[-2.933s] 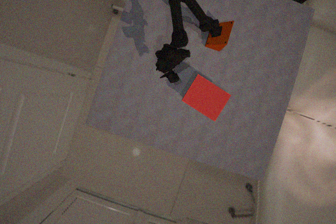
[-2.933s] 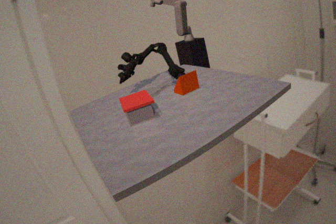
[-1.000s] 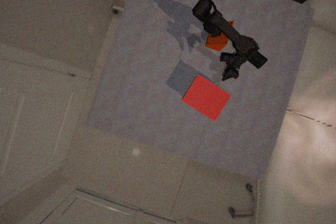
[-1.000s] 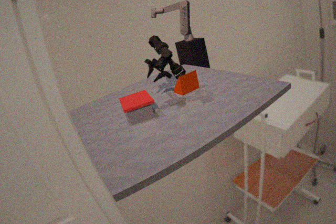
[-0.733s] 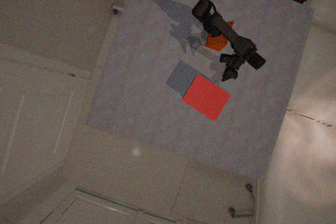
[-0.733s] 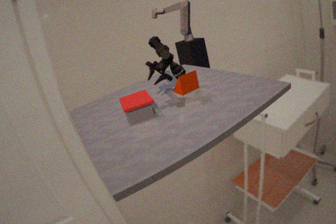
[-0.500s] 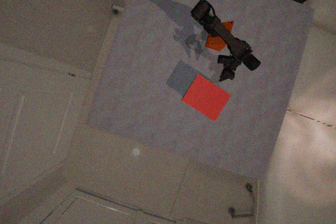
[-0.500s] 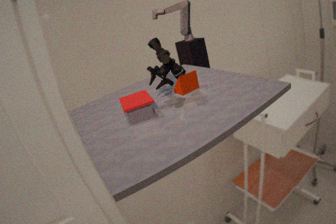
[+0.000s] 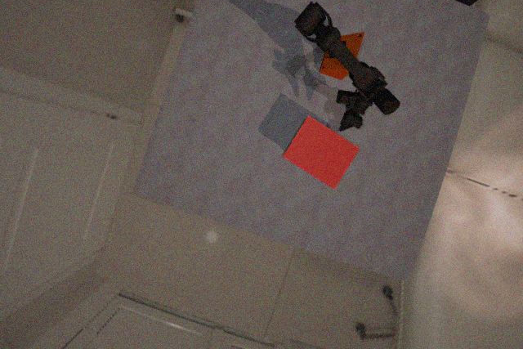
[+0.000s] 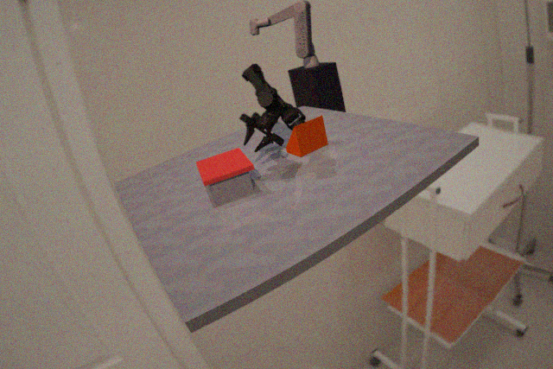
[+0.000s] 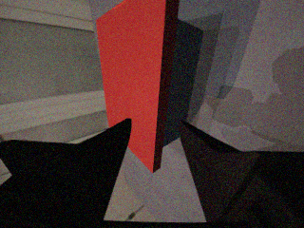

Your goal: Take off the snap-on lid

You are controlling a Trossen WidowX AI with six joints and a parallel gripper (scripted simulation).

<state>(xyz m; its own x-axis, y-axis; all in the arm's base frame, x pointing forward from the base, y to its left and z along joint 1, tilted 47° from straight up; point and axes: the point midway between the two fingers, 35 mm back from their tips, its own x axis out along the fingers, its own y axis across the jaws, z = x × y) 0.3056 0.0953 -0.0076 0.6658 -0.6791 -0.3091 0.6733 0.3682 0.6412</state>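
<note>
My gripper tip is 110 mm short of the red lid, 40 mm to the left of it and 30 mm above it. Round my gripper tip: grey storage box: 110 mm ahead, 40 mm to the right, 80 mm below.
</note>
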